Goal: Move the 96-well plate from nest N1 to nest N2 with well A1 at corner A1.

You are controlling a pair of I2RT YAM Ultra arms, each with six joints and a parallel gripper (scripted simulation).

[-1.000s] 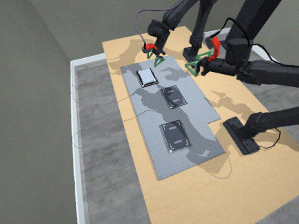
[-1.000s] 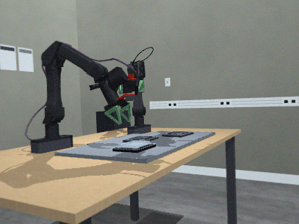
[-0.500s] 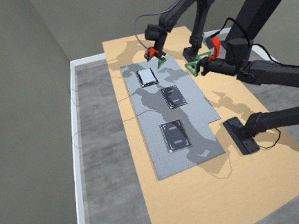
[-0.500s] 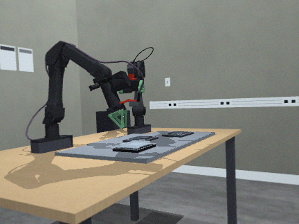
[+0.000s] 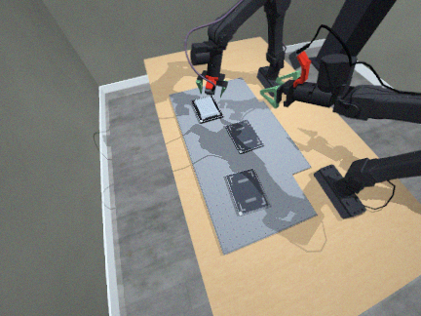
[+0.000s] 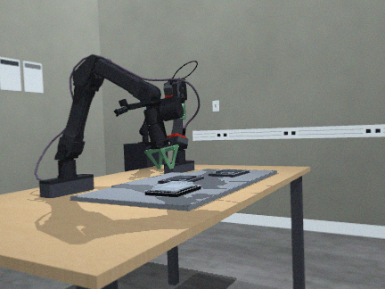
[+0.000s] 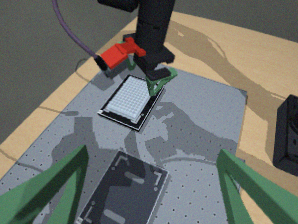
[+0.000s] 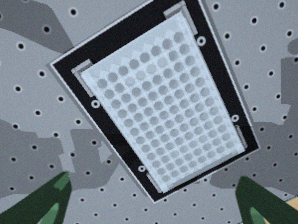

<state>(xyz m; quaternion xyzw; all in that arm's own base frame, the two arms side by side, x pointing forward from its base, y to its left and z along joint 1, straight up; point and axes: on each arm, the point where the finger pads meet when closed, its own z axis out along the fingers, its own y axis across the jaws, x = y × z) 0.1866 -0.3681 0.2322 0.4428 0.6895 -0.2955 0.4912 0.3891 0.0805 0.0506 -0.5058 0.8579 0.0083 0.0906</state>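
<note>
The 96-well plate is 30 mm ahead of my right hand, 10 mm to the left of it and 70 mm below it. Round my right hand: black nest 30 mm ahead, 10 mm to the left, 80 mm below.
</note>
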